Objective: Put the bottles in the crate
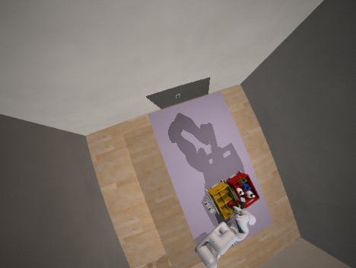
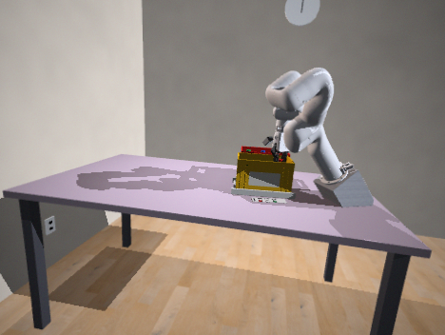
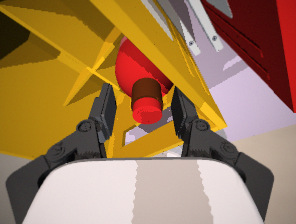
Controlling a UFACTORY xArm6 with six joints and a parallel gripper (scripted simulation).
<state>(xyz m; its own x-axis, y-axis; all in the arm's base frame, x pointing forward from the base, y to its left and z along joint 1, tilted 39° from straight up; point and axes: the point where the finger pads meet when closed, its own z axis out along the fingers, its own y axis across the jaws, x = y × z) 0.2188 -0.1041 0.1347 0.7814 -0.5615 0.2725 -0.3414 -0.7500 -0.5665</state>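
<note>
The white bottle is 22 cm to the right of my hand, 7 cm below it and 6 cm ahead of it. Round my hand: red crate (14 cm to the right, 13 cm ahead, 7 cm below); blue-label bottle (19 cm to the right, 15 cm ahead, 7 cm below); yellow crate (7 cm to the left, 7 cm below, 6 cm ahead).
</note>
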